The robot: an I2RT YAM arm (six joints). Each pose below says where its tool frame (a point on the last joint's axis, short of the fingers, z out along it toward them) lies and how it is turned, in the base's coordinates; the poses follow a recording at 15 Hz.
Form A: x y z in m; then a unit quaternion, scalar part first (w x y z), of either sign.
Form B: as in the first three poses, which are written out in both.
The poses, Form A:
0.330, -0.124, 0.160, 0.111, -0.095, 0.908, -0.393
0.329, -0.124, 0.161, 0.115, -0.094, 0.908, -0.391
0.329, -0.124, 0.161, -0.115, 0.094, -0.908, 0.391
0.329, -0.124, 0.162, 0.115, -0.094, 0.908, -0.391
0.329, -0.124, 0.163, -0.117, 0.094, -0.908, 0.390
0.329, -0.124, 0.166, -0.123, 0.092, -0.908, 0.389
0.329, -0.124, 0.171, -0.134, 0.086, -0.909, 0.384
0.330, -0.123, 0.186, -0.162, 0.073, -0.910, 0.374
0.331, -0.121, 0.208, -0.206, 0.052, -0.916, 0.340
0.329, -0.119, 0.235, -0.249, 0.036, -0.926, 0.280
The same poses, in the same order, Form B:
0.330, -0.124, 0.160, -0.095, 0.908, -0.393, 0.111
0.329, -0.124, 0.161, -0.094, 0.908, -0.391, 0.115
0.329, -0.124, 0.161, -0.094, 0.908, -0.391, 0.115
0.329, -0.124, 0.162, -0.094, 0.908, -0.391, 0.115
0.329, -0.124, 0.163, -0.094, 0.908, -0.390, 0.117
0.329, -0.124, 0.166, -0.092, 0.908, -0.389, 0.123
0.329, -0.124, 0.171, -0.086, 0.909, -0.384, 0.134
0.330, -0.123, 0.186, -0.073, 0.910, -0.374, 0.162
0.331, -0.121, 0.208, -0.052, 0.916, -0.340, 0.206
0.329, -0.119, 0.235, -0.036, 0.926, -0.280, 0.249

